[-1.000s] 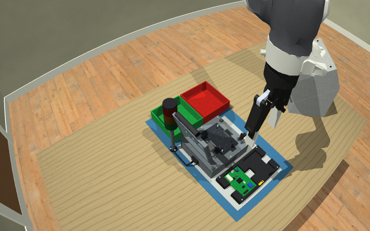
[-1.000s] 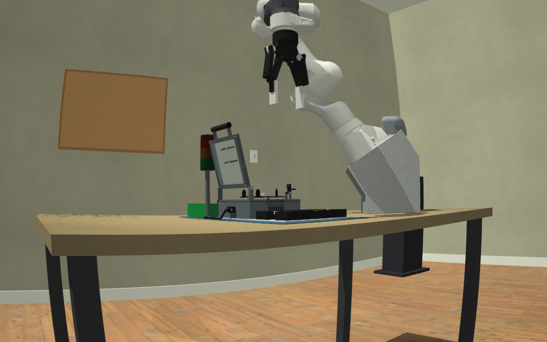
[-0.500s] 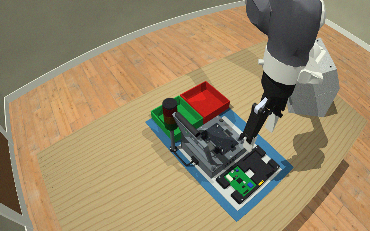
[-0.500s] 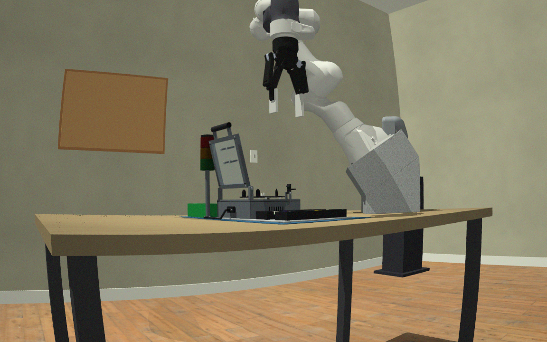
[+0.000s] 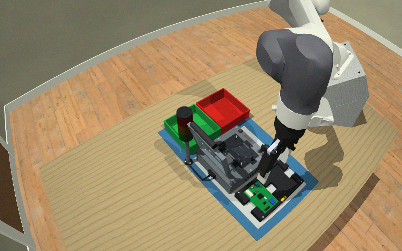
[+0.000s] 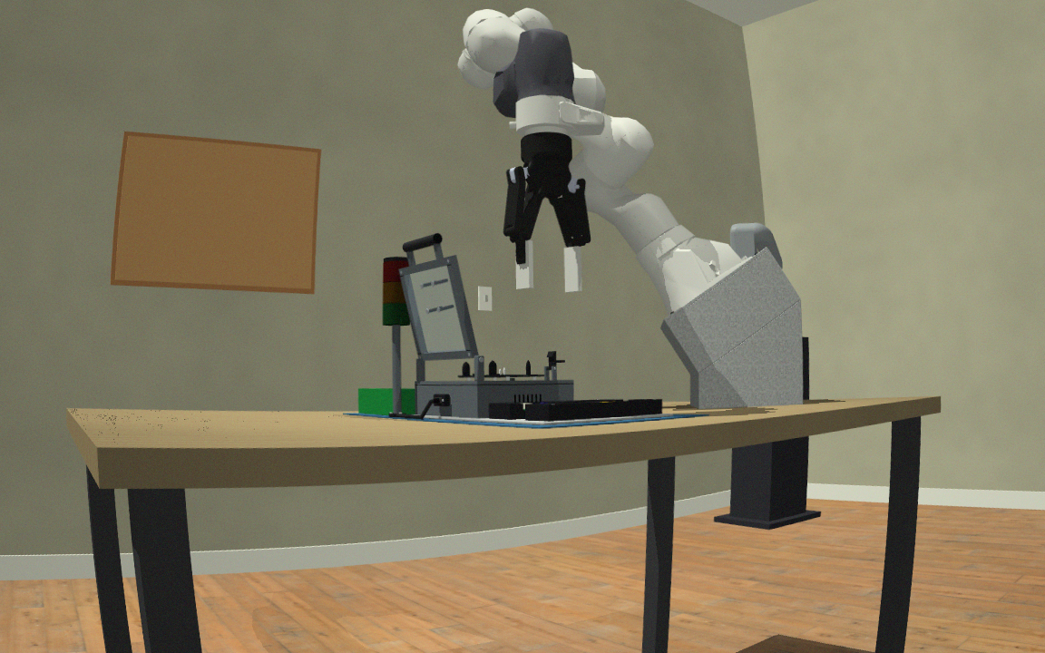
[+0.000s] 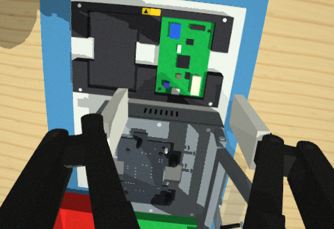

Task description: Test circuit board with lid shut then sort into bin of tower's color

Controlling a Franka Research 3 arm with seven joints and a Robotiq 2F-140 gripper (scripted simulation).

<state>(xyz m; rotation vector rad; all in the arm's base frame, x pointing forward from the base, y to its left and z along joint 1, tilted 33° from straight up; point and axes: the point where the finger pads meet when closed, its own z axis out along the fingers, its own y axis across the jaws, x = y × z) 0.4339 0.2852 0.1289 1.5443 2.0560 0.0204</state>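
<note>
Right now my hand is 19 cm above the green circuit board. Round my hand: clear lid 11 cm ahead, 15 cm to the right, 3 cm below; then latch hook 8 cm behind, 12 cm to the right, 12 cm below; then tester plate 1 cm behind, 16 cm to the right, 14 cm below.
</note>
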